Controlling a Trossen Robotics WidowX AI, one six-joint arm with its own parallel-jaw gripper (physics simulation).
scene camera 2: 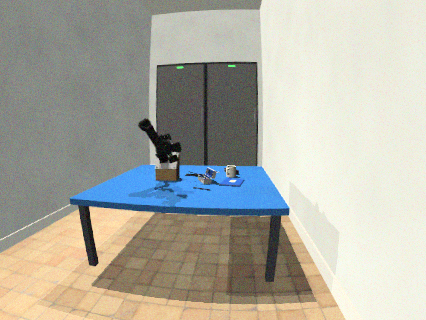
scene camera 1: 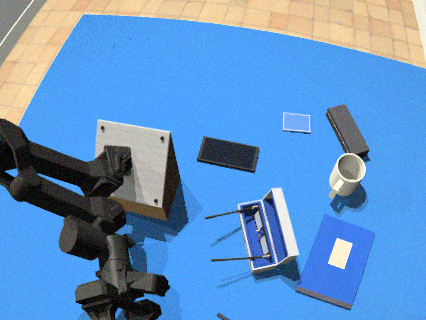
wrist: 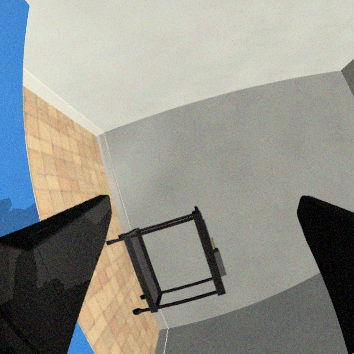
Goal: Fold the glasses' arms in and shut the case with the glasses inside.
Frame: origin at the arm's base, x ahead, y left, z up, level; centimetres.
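Seen in the pictures: gripper, fingertip midpoint: (scene camera 2: 171, 148) (wrist: 209, 205); arm's base, origin of the base link: (scene camera 2: 163, 159) (scene camera 1: 117, 160).
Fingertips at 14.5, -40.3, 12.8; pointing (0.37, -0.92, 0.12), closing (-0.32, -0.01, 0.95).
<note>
Offsets run from my fingertips to a thing's top centre, as dx, dy, dz. "spot": to the spot under its first point.
The white case {spot: +15.7, +30.1, -25.6} (scene camera 1: 245, 241) (scene camera 2: 205, 180) with blue lining stands open on the table, its lid {+23.0, +33.5, -18.9} (scene camera 1: 285, 225) raised on the right side in scene camera 1. The glasses (scene camera 1: 259, 231) have their front lying inside the case. Both glasses' arms are unfolded and stick out past the case's left rim: the upper arm (scene camera 1: 225, 215) and the lower arm (scene camera 1: 230, 259), roughly parallel, casting shadows on the table. My gripper (scene camera 1: 162, 299) (wrist: 209, 205) is open and empty, up in the air left of and below the case in scene camera 1. The wrist view does not show the case or glasses.
My arm stands on a block (scene camera 1: 145, 175) left of the case. A black phone {+8.5, +53.8, -27.5} (scene camera 1: 228, 154), a small blue card {+26.0, +66.4, -27.8} (scene camera 1: 296, 122), a dark box {+40.7, +64.7, -24.8} (scene camera 1: 347, 130) and a mug {spot: +40.7, +52.4, -27.5} (scene camera 1: 347, 172) lie beyond the case. A blue notebook {+39.0, +27.9, -27.5} (scene camera 1: 320, 260) lies right of it; a pen {spot: +13.2, +11.6, -27.4} (scene camera 1: 222, 316) lies at scene camera 1's bottom edge.
</note>
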